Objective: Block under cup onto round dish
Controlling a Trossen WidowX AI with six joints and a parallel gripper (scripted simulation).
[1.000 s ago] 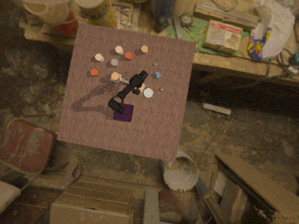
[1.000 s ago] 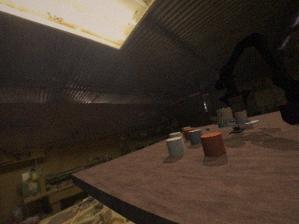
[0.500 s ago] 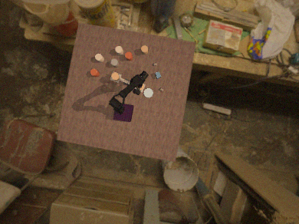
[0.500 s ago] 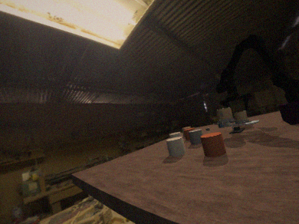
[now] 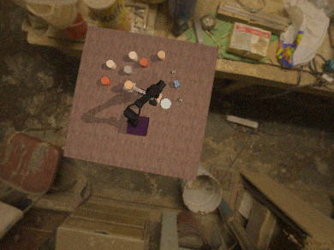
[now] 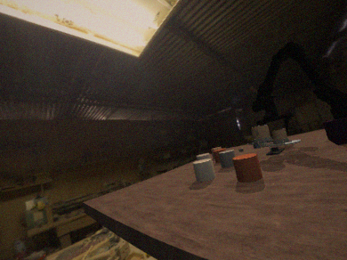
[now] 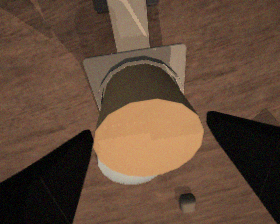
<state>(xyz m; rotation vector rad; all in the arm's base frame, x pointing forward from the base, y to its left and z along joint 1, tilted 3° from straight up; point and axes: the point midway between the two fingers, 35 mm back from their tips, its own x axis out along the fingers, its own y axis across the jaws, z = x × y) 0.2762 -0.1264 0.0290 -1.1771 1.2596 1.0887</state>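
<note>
The grey block lies 1 cm to the left of my gripper tip and 3 cm below it. From my gripper tip the other things lie so: white round dish (4 cm behind, 9 cm to the right, 7 cm below); balance beam (1 cm ahead, 14 cm to the left, 3 cm below); small blue block (17 cm ahead, 14 cm to the right, 5 cm below).
</note>
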